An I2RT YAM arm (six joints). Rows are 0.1 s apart.
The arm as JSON. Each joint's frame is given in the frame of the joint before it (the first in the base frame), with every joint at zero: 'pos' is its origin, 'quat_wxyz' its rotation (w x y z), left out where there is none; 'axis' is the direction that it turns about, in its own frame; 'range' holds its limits. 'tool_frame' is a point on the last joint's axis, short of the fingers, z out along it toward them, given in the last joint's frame.
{
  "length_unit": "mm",
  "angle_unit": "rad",
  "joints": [
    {
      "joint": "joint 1",
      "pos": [
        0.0,
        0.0,
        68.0
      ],
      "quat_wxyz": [
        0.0,
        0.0,
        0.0,
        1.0
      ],
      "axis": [
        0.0,
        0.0,
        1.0
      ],
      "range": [
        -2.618,
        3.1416
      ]
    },
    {
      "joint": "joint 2",
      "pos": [
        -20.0,
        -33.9,
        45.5
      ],
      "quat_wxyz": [
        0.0,
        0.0,
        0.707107,
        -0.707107
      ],
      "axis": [
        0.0,
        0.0,
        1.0
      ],
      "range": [
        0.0,
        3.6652
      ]
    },
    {
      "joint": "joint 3",
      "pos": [
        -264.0,
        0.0,
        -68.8
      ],
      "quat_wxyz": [
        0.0,
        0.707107,
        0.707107,
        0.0
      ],
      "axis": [
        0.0,
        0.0,
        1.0
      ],
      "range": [
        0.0,
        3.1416
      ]
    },
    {
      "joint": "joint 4",
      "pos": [
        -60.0,
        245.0,
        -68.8
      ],
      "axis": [
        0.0,
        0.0,
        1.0
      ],
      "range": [
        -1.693,
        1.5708
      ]
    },
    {
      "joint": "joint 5",
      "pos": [
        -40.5,
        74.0,
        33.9
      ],
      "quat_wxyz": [
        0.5,
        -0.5,
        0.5,
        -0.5
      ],
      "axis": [
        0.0,
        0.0,
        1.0
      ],
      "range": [
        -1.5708,
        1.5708
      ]
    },
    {
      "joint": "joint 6",
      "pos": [
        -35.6,
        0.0,
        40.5
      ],
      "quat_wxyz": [
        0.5,
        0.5,
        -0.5,
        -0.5
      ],
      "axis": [
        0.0,
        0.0,
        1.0
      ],
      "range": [
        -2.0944,
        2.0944
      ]
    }
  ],
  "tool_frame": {
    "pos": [
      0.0,
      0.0,
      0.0
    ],
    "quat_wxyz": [
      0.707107,
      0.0,
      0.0,
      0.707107
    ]
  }
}
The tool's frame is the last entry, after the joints.
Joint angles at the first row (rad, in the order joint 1, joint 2, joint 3, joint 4, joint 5, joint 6):
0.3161 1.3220 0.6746 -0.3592 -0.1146 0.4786
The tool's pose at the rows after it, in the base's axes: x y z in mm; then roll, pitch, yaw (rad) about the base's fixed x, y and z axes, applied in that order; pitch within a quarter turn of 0, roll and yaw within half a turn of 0:
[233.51 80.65 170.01 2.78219 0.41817 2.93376]
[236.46 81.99 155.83 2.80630 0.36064 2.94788]
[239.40 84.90 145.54 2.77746 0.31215 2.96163]
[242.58 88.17 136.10 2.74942 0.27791 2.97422]
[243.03 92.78 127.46 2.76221 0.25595 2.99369]
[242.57 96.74 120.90 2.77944 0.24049 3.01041]
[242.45 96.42 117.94 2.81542 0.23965 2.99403]
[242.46 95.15 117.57 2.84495 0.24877 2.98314]
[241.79 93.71 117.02 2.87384 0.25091 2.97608]
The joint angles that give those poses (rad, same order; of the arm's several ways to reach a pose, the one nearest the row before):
0.3161 1.3533 0.6746 -0.3588 -0.1146 0.4782
0.3160 1.4158 0.6747 -0.3573 -0.1249 0.4782
0.3160 1.4654 0.6746 -0.3370 -0.1776 0.4782
0.3183 1.5124 0.6747 -0.3077 -0.2215 0.4782
0.3347 1.5509 0.6746 -0.2943 -0.2207 0.4782
0.3508 1.5791 0.6747 -0.2875 -0.2123 0.4786
0.3550 1.5898 0.6746 -0.2909 -0.1734 0.4950
0.3550 1.5898 0.6747 -0.2958 -0.1394 0.5015
0.3546 1.5898 0.6747 -0.3073 -0.1108 0.5056

